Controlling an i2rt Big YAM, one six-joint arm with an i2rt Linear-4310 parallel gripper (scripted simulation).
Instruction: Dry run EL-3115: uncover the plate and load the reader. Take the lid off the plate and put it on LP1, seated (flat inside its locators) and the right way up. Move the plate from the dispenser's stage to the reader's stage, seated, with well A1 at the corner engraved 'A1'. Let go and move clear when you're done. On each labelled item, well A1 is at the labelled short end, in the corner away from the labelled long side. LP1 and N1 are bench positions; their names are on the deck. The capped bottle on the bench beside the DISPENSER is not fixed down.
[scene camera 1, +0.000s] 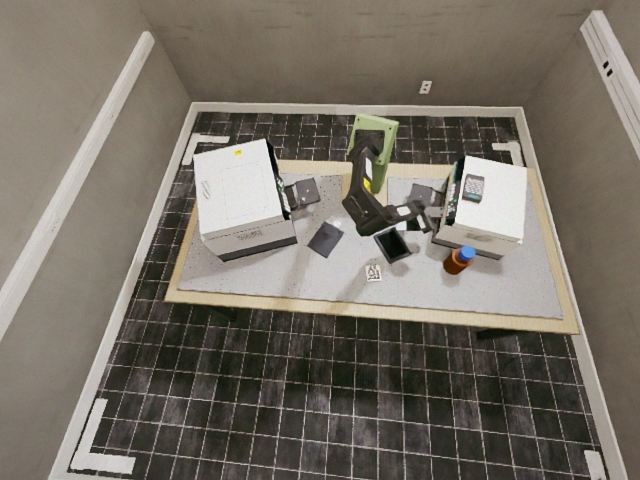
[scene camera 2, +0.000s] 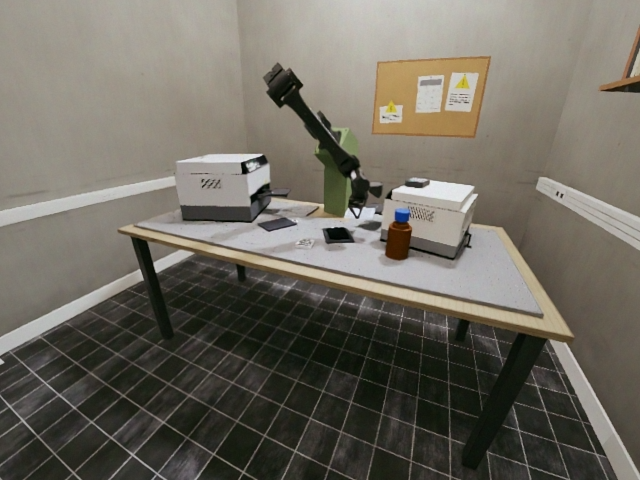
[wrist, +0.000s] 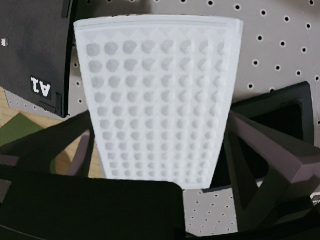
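There is my gripper, and I can see it along with a white well plate. A brown capped bottle is here in the scene too.
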